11 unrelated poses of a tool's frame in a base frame.
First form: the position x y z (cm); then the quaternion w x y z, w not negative.
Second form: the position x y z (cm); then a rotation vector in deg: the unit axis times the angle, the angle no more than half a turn. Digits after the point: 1 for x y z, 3 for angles.
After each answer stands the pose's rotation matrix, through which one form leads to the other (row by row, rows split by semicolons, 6 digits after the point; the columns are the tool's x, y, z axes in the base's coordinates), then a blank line. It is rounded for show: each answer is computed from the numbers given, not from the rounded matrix.
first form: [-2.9 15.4 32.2 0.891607 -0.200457 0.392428 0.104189]
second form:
[-2.9 15.4 32.2 -23.838 46.668 12.390]
0.670290 -0.343121 0.658012; 0.028461 0.897923 0.439231; -0.741553 -0.275684 0.611635

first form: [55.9 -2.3 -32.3 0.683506 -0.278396 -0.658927 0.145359]
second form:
[55.9 -2.3 -32.3 -35.761 -84.641 18.672]
0.089371 0.168178 -0.981697; 0.565593 0.802733 0.189009; 0.819827 -0.572133 -0.023379

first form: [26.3 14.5 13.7 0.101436 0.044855 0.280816 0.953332]
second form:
[26.3 14.5 13.7 7.591 47.522 161.331]
-0.975398 -0.168212 0.142493; 0.218596 -0.821706 0.526322; 0.028554 0.544521 0.838261

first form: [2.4 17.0 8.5 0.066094 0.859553 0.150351 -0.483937]
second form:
[2.4 17.0 8.5 148.529 25.980 -83.624]
0.486399 0.322440 -0.812064; 0.194499 -0.946052 -0.259143; -0.851813 -0.031898 -0.522873

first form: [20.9 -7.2 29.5 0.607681 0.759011 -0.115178 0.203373]
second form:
[20.9 -7.2 29.5 100.499 -15.250 26.928]
0.890747 -0.422014 0.168742; 0.072329 -0.234916 -0.969321; 0.448707 0.875625 -0.178727

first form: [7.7 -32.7 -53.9 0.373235 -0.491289 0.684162 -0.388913]
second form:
[7.7 -32.7 -53.9 -72.109 100.419 -57.083]
-0.238662 -0.381931 0.892844; -0.962554 0.214764 -0.165426; -0.128569 -0.898891 -0.418885

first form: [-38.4 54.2 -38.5 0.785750 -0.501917 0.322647 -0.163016]
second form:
[-38.4 54.2 -38.5 -62.011 39.862 -20.140]
0.738649 -0.067704 0.670681; -0.580064 0.443010 0.683570; -0.343399 -0.893957 0.287956

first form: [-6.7 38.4 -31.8 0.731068 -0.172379 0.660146 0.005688]
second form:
[-6.7 38.4 -31.8 -21.739 83.253 0.717]
0.128350 -0.235907 0.963262; -0.219274 0.940506 0.259551; -0.967184 -0.244532 0.068986

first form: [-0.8 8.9 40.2 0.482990 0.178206 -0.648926 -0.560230]
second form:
[-0.8 8.9 40.2 24.878 -90.591 -78.209]
-0.469926 0.309886 -0.826523; -0.772457 0.308769 0.554953; 0.427177 0.899240 0.094275

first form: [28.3 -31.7 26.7 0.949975 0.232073 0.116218 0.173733]
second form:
[28.3 -31.7 26.7 27.046 13.544 20.247]
0.912620 -0.276142 0.301446; 0.384026 0.831918 -0.400545; -0.140171 0.481309 0.865271

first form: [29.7 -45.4 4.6 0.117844 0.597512 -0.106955 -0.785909]
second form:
[29.7 -45.4 4.6 100.163 -17.929 -131.744]
-0.258184 0.057416 -0.964388; -0.313043 -0.949347 0.027287; -0.913972 0.308940 0.263080

